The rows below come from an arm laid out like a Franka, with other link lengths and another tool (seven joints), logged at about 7 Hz.
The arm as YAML. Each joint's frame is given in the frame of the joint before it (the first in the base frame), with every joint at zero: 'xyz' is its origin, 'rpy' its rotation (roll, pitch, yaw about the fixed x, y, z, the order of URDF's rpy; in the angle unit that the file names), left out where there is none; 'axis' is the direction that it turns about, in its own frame. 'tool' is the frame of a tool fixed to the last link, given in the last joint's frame.
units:
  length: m
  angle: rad
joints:
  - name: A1
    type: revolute
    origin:
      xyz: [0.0, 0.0, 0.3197]
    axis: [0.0, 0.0, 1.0]
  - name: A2
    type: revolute
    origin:
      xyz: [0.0, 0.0, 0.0]
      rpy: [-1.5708, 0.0, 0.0]
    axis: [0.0, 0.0, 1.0]
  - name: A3
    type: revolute
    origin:
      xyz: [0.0, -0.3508, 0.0]
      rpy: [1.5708, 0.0, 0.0]
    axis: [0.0, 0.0, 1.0]
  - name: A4
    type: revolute
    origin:
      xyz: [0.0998, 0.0, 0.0]
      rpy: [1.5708, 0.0, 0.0]
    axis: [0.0, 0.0, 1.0]
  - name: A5
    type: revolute
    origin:
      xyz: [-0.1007, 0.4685, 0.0]
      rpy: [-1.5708, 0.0, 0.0]
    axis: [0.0, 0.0, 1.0]
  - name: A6
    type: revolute
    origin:
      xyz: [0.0, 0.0, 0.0]
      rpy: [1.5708, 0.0, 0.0]
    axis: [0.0, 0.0, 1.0]
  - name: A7
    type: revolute
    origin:
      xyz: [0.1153, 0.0, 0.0]
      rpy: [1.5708, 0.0, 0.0]
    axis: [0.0, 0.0, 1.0]
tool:
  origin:
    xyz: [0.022, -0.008, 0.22]
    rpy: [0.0, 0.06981, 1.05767]
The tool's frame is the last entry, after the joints.
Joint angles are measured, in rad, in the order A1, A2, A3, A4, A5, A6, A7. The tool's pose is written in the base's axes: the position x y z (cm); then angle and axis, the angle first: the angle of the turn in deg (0 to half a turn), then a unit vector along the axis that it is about. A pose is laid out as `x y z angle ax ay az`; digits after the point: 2 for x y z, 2 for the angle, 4 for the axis.
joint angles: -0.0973, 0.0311, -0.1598, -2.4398, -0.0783, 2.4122, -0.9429
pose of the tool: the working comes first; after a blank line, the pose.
Where each joint sits with the arm in this pose, in the base's axes (m; each line is computed from the numbers above, not from the rounded line before):
A1: 0.0000 0.0000 0.3197
A2: 0.0000 0.0000 0.3197
A3: 0.0109 -0.0011 0.6703
A4: 0.1073 -0.0264 0.6673
A5: 0.4650 -0.1220 0.3630
A6: 0.4650 -0.1220 0.3630
A7: 0.5778 -0.1447 0.3561
the tool: 0.5732 -0.1329 0.1352

57.32 -13.29 13.52 176.45 0.9880 -0.1543 0.0034
